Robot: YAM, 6 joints.
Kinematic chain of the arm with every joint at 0, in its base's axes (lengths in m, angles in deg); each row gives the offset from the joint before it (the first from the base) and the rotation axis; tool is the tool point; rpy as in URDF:
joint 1: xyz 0 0 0.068 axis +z
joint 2: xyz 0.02 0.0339 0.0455 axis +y
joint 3: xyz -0.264 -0.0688 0 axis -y
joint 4: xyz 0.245 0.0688 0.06 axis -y
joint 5: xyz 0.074 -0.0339 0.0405 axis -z
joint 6: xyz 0.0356 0 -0.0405 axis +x
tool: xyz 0 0 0 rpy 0 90 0
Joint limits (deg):
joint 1: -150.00..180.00
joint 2: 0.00..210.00
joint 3: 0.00..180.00
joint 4: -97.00..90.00
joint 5: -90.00..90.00
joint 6: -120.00..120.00
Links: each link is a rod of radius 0.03 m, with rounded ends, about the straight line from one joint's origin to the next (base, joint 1, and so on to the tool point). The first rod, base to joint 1, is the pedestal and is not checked.
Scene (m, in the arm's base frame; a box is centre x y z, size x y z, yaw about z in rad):
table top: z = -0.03
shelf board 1: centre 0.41 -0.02 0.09 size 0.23 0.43 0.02 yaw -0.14
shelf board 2: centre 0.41 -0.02 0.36 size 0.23 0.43 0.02 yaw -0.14
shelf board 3: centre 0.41 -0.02 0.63 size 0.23 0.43 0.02 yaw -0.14
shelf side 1: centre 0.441 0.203 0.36 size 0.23 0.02 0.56 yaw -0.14
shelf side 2: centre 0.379 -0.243 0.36 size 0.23 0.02 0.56 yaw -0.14
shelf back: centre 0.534 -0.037 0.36 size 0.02 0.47 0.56 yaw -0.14
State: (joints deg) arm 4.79 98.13 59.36 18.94 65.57 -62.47
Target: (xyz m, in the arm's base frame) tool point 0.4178 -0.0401 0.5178
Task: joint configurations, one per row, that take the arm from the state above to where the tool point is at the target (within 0.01 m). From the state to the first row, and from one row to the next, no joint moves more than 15 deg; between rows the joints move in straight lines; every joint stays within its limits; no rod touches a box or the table.
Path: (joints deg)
1: 17.85 88.56 46.35 26.15 61.24 -60.26
2: 30.91 78.99 33.34 33.37 56.91 -58.04
3: 43.97 69.42 20.34 40.58 52.59 -55.83
4: 57.04 59.86 7.33 47.79 48.26 -53.62
5: 42.12 60.06 19.02 47.62 49.03 -61.07
6: 27.21 60.25 30.70 47.46 49.81 -68.52
7: 12.29 60.45 42.39 47.29 50.58 -75.97
8: -2.62 60.65 54.08 47.12 51.36 -83.42
9: -2.45 70.43 67.05 43.00 51.18 -79.23
10: -2.27 80.22 80.01 38.87 50.99 -75.04
11: -2.09 90.00 92.98 34.75 50.81 -70.85
12: -1.91 99.79 105.94 30.63 50.62 -66.66
13: -1.73 109.57 118.91 26.51 50.44 -62.47

